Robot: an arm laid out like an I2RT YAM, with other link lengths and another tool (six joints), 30 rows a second.
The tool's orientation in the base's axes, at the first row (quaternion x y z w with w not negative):
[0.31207 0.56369 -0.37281 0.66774]
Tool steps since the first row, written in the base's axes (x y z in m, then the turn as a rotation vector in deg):
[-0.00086 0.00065 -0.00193 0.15 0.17 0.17]
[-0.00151 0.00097 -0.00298 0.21 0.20 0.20]
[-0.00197 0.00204 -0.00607 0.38 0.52 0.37]
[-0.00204 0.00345 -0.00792 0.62 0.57 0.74]
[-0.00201 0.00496 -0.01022 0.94 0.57 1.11]
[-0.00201 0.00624 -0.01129 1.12 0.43 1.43]
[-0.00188 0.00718 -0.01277 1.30 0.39 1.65]
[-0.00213 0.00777 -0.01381 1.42 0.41 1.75]
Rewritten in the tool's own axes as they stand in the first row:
[0.00173 -0.00038 -0.00132 -0.18 0.22 -0.04]
[0.00266 -0.00076 -0.00210 -0.21 0.28 -0.02]
[0.00551 -0.00058 -0.00376 -0.41 0.60 -0.17]
[0.00712 0.00011 -0.00529 -0.76 0.82 -0.03]
[0.00917 0.00094 -0.00693 -1.10 1.10 0.20]
[0.01004 0.00162 -0.00818 -1.38 1.17 0.47]
[0.01137 0.00223 -0.00916 -1.57 1.30 0.63]
[0.01229 0.00234 -0.00996 -1.66 1.42 0.69]

